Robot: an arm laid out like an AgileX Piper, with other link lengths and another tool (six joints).
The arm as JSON. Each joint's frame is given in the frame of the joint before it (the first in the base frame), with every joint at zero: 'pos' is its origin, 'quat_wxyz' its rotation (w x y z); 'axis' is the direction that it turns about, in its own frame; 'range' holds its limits. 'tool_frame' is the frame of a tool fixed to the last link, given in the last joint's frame.
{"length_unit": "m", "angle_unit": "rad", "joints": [
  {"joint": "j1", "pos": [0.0, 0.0, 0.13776], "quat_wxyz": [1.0, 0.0, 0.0, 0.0], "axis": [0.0, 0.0, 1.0], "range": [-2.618, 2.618]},
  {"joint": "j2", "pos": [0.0, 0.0, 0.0], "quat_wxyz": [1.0, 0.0, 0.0, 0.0], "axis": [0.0, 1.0, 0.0], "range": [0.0, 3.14]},
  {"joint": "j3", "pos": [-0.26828, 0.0, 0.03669], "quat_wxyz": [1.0, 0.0, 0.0, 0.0], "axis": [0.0, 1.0, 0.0], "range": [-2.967, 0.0]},
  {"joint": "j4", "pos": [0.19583, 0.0, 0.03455], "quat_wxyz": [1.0, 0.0, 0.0, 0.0], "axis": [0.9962, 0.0, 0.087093], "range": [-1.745, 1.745]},
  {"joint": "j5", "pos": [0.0, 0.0, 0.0], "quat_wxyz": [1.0, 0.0, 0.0, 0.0], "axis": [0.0, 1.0, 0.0], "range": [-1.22, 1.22]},
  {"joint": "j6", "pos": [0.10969, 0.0, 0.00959], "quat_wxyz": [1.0, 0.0, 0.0, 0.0], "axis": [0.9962, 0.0, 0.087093], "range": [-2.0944, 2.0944]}
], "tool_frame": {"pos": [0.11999, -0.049, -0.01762], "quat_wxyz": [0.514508, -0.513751, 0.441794, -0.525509]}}
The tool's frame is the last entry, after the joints.
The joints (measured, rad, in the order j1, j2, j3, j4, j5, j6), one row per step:
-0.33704, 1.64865, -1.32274, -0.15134, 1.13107, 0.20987
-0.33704, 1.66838, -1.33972, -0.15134, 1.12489, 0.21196
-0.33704, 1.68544, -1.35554, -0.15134, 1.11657, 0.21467
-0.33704, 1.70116, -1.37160, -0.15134, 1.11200, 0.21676
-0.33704, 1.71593, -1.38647, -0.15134, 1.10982, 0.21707
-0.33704, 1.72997, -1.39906, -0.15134, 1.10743, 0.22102
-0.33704, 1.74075, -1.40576, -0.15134, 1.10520, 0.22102
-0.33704, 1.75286, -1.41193, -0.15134, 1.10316, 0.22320
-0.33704, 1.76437, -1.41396, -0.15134, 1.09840, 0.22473
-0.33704, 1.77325, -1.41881, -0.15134, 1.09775, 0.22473
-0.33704, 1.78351, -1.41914, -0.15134, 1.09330, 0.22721
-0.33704, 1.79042, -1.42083, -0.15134, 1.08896, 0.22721
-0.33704, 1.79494, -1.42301, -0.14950, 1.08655, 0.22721
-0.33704, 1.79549, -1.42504, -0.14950, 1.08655, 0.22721
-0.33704, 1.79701, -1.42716, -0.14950, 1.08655, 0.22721
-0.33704, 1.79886, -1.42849, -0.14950, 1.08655, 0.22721
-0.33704, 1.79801, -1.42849, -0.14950, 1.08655, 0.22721
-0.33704, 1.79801, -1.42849, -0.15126, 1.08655, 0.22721
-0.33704, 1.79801, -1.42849, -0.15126, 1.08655, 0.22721
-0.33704, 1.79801, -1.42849, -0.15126, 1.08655, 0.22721
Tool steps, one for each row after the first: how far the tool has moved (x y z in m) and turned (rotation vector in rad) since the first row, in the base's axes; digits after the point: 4 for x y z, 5 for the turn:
0.0056, -0.0018, -0.0017, -0.00059, -0.00365, -0.00112
0.0113, -0.0036, -0.0031, -0.00221, -0.01088, -0.00253
0.0162, -0.0052, -0.0041, -0.00333, -0.01593, -0.00388
0.0203, -0.0066, -0.0051, -0.00394, -0.01815, -0.00386
0.0238, -0.0077, -0.0065, -0.00355, -0.01982, -0.00733
0.0260, -0.0084, -0.0082, -0.00285, -0.01808, -0.00701
0.0279, -0.0090, -0.0105, -0.00116, -0.01483, -0.00883
0.0294, -0.0094, -0.0134, 0.00080, -0.01067, -0.00963
0.0307, -0.0099, -0.0150, 0.00193, -0.00748, -0.00954
0.0316, -0.0100, -0.0180, 0.00427, -0.00279, -0.01131
0.0330, -0.0105, -0.0197, 0.00475, -0.00197, -0.01069
0.0341, -0.0104, -0.0207, 0.00650, -0.00262, -0.01086
0.0346, -0.0106, -0.0205, 0.00602, -0.00402, -0.01085
0.0351, -0.0108, -0.0205, 0.00582, -0.00459, -0.01085
0.0354, -0.0109, -0.0208, 0.00599, -0.00409, -0.01085
0.0354, -0.0109, -0.0205, 0.00571, -0.00490, -0.01085
0.0353, -0.0112, -0.0204, 0.00412, -0.00435, -0.01036
0.0353, -0.0112, -0.0204, 0.00412, -0.00435, -0.01036
0.0353, -0.0112, -0.0204, 0.00412, -0.00435, -0.01036

